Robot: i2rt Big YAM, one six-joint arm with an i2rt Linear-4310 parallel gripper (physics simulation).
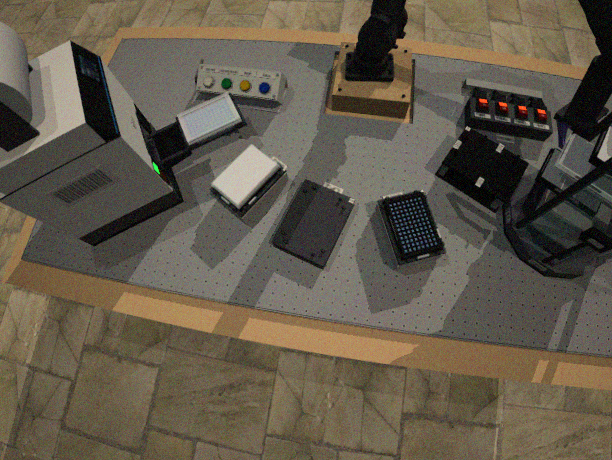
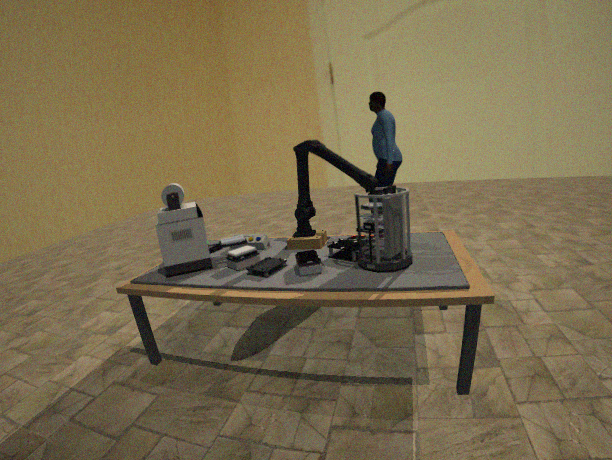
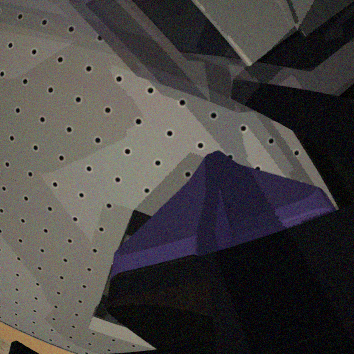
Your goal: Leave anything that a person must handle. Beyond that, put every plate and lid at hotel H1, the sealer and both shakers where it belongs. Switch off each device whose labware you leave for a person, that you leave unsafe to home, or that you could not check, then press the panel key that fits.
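Pixels of known places: gripper, fingertip midpoint: [image 1: 561,148] [image 3: 216,163]; arm's base, link origin: [image 1: 369,69] [image 2: 305,234].
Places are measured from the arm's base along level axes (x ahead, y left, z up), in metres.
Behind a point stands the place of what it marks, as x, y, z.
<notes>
My gripper [image 1: 563,135] [image 3: 216,163] @[0.233, 0.424, 0.044] is shut with nothing in its purple fingers. It hangs low over the grey mat [image 1: 316,153] @[0.228, -0.121, -0.050] [image 3: 70,140] @[0.194, 0.518, -0.049], just right of the switch box [image 1: 509,112] @[0.111, 0.339, -0.001] and beside the hotel [image 1: 525,247] @[0.448, 0.334, -0.010] [image 2: 398,223] @[0.477, 0.492, 0.152]. The box's red switches all glow. A white plate [image 1: 209,118] @[0.210, -0.356, 0.059] lies on the sealer's [image 1: 73,163] @[0.416, -0.510, 0.216] [image 2: 182,240] @[0.432, -0.534, 0.125] extended tray. A white-topped piece [image 1: 245,174] @[0.334, -0.261, 0.033] sits on one shaker. A flat dark shaker [image 1: 312,222] @[0.415, -0.116, -0.019] is bare. A black plate with blue wells [image 1: 412,225] @[0.423, 0.085, 0.017] lies mid-table. A black nest [image 1: 480,166] @[0.275, 0.244, 0.010] is near the hotel.
A key panel [image 1: 239,84] @[0.076, -0.316, 0.019] with white, green, yellow and blue keys stands at the back. The arm's base sits on a wooden block [image 1: 371,96] @[0.091, 0.005, 0.001] [image 2: 307,242] @[0.099, 0.029, -0.017]. A person in blue [image 2: 384,141] stands behind the table.
</notes>
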